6 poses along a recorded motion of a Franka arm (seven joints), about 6.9 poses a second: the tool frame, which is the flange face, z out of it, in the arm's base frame.
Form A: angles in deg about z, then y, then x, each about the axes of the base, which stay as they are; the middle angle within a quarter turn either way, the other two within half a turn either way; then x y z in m.
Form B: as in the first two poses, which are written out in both.
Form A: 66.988 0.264 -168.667 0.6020 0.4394 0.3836
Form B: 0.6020 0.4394 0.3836 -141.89 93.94 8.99
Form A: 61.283 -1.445 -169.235 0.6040 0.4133 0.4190
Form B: 0.6040 0.4133 0.4190 -147.38 87.07 10.08
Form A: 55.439 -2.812 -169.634 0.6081 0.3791 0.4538
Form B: 0.6081 0.3791 0.4538 -152.25 79.57 10.98
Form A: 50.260 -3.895 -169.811 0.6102 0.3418 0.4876
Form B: 0.6102 0.3418 0.4876 -155.97 72.58 11.81
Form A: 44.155 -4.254 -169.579 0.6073 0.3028 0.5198
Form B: 0.6073 0.3028 0.5198 -159.18 63.94 11.78
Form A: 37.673 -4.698 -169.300 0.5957 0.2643 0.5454
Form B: 0.5957 0.2643 0.5454 -162.04 54.59 11.81
